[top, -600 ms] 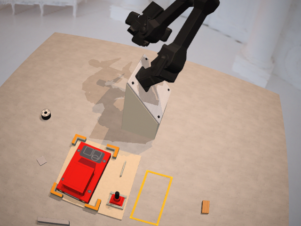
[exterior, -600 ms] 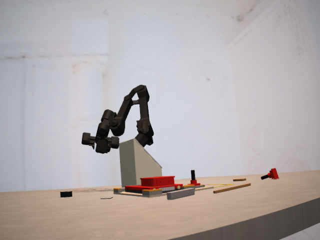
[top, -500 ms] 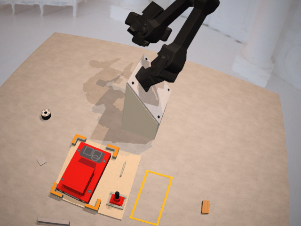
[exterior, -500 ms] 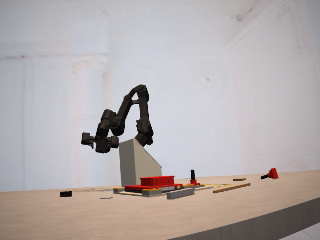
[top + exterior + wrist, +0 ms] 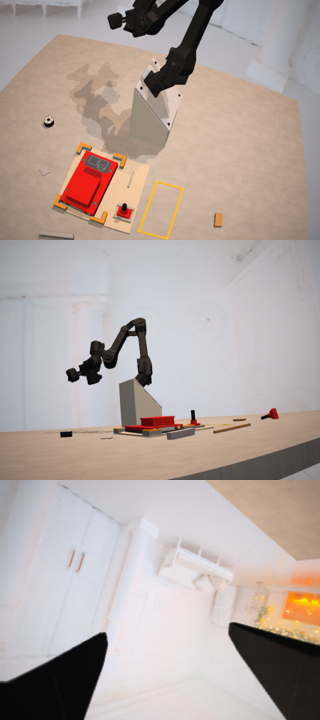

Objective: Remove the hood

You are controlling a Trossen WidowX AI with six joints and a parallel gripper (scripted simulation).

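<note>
Right now my gripper tip is 650 mm short of the hood, 220 mm above it and 140 mm to the right of it. The rest, counted from my gripper tip: black wheel (450 mm ahead, 250 mm below, 110 mm to the right); orange block (580 mm ahead, 520 mm to the left, 250 mm below); grey bar (810 mm ahead, 250 mm below, 120 mm to the left).
</note>
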